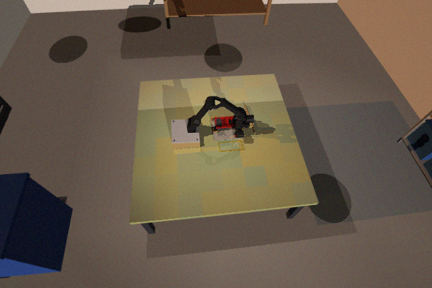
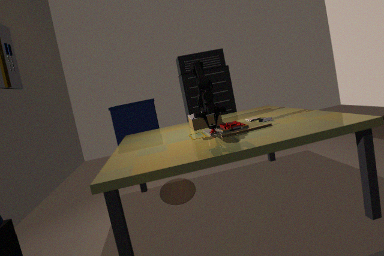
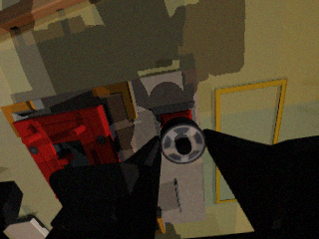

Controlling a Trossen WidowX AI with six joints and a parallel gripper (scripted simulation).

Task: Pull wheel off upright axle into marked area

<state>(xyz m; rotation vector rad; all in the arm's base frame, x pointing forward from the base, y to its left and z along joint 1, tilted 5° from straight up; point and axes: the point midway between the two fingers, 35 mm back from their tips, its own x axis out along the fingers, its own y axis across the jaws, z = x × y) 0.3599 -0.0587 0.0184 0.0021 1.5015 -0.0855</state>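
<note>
Now: the grey base plate 60 mm behind my gripper tip, 100 mm to the left of it and 30 mm below it. Also, from my gripper tip: dark wheel right at my gripper tip.
</note>
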